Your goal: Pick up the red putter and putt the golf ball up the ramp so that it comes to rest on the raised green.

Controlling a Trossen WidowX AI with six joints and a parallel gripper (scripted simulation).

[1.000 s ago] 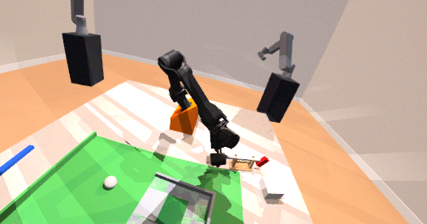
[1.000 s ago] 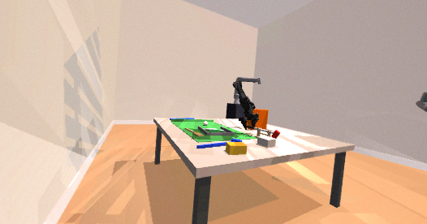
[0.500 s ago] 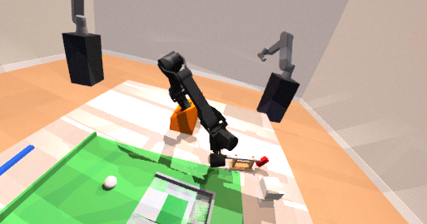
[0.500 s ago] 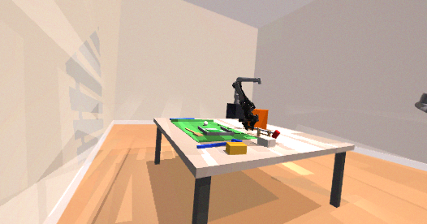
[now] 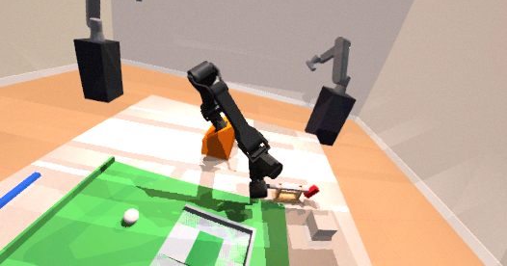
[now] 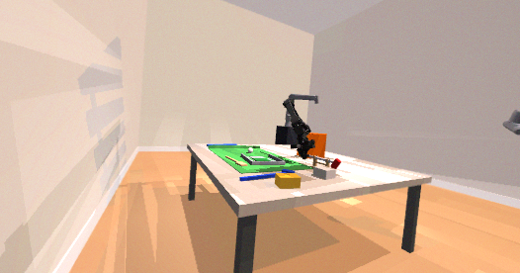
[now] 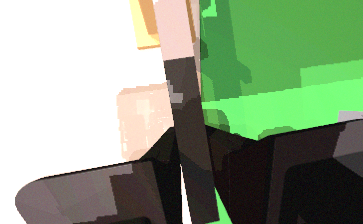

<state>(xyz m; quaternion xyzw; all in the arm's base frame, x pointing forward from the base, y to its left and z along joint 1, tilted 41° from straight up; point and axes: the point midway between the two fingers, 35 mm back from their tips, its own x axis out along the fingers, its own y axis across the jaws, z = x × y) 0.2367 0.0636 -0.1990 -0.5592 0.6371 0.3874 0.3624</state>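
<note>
Now: the wooden stand 13 cm to the left of my gripper tip. Also, from my gripper tip: white golf ball 17 cm ahead, 40 cm to the right, 1 cm below; green mat 22 cm ahead, 28 cm to the right, 3 cm below; white block 12 cm ahead, 25 cm to the left, 1 cm below.
</note>
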